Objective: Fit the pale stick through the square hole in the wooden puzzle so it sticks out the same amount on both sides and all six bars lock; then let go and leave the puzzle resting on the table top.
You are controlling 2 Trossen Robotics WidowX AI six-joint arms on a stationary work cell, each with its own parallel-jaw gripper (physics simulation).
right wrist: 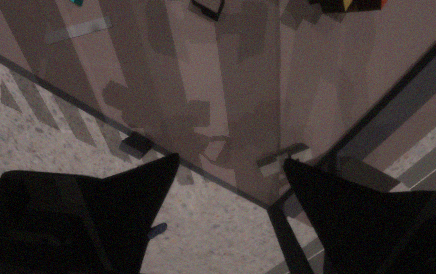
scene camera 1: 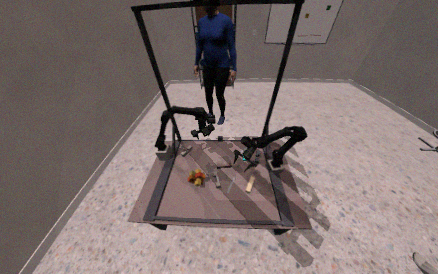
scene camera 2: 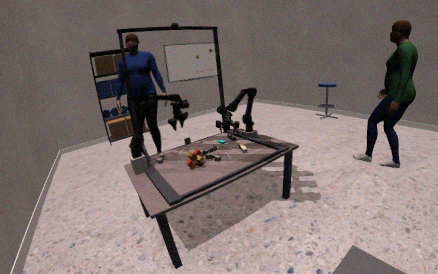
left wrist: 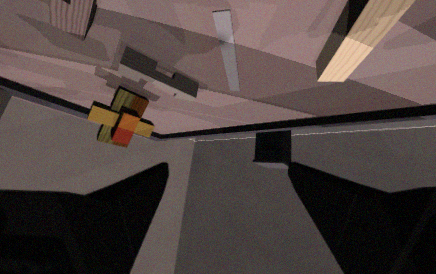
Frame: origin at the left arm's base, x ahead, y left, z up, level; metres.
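Where they show: left gripper, fingertip midpoint: [scene camera 1: 238, 168] [scene camera 2: 227, 132] [left wrist: 229, 168]; right gripper, fingertip midpoint: [right wrist: 231, 160] [scene camera 1: 203, 137] [scene camera 2: 179, 129]; left arm's base, origin of the base link: [scene camera 1: 275, 164] [scene camera 2: 249, 131]; right arm's base, origin of the base link: [scene camera 1: 162, 148] [scene camera 2: 136, 156].
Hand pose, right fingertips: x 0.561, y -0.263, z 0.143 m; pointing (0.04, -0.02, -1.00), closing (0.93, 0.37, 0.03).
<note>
Things, the pixels of their top centre, and the offset from my right fingertips.
- pale stick, middle of its top: [left wrist: 361, 40] [scene camera 2: 242, 146] [scene camera 1: 250, 183] dz -0.179, dx -0.318, dy +0.376 m
- notched grey bar, middle of its top: [left wrist: 159, 86] [scene camera 2: 212, 155] [scene camera 1: 216, 178] dz -0.179, dx -0.067, dy +0.295 m
- thin translucent strip, middle of its top: [left wrist: 230, 62] [scene camera 1: 231, 185] dz -0.210, dx -0.174, dy +0.350 m
- small teal object, middle of its top: [scene camera 2: 221, 141] dz -0.196, dx -0.347, dy +0.114 m
- dark block, middle of its top: [right wrist: 130, 150] [scene camera 2: 187, 138] dz -0.154, dx -0.157, dy -0.143 m
The pale stick [scene camera 1: 250, 184] [scene camera 2: 243, 148] [left wrist: 367, 37] lies flat on the table, at the table's right in scene camera 1. The wooden puzzle [scene camera 1: 196, 177] [scene camera 2: 195, 159] [left wrist: 123, 120], of red, orange, yellow and olive bars, rests apart from it at the left; its edge shows in the right wrist view [right wrist: 370, 5]. Its square hole cannot be made out. My left gripper [scene camera 1: 246, 161] [scene camera 2: 227, 128] [left wrist: 229, 168] is open and empty, above the table behind the stick. My right gripper [scene camera 1: 201, 134] [scene camera 2: 177, 125] [right wrist: 231, 160] is open and empty, raised high near the back edge.
A notched grey bar [scene camera 1: 217, 179] [left wrist: 160, 72] lies between puzzle and stick, with a thin translucent strip [scene camera 1: 231, 184] [left wrist: 229, 55] [right wrist: 80, 30] beside it. Another grey bar [scene camera 1: 186, 151] [right wrist: 285, 157] lies back left. A small teal object [scene camera 2: 222, 141] and a dark block [scene camera 2: 187, 141] [left wrist: 273, 146] are farther back.
</note>
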